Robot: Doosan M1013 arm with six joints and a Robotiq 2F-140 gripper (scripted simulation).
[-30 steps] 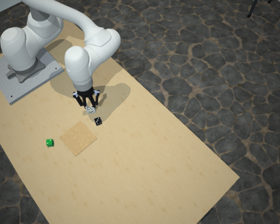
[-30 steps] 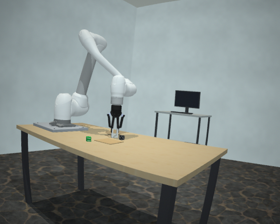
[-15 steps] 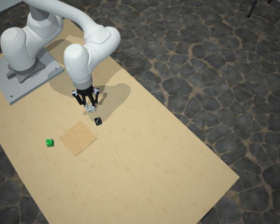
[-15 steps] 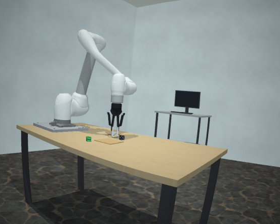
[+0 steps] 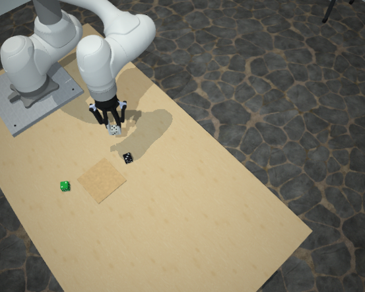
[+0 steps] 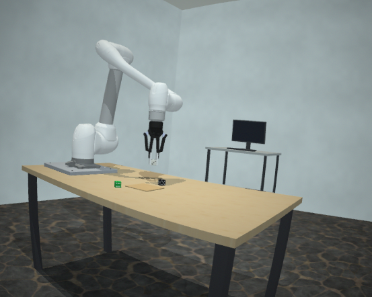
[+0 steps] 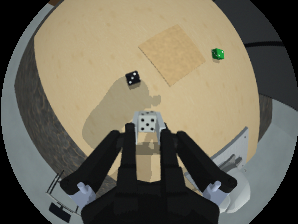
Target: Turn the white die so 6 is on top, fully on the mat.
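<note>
The tan mat lies 150 mm to the right of my hand, 130 mm below it and 80 mm ahead of it. The rest, counted from my hand: green die (270 mm to the right, 120 mm below, 10 mm ahead); white die (20 mm below); black die (120 mm below, 80 mm ahead, 20 mm to the right).
</note>
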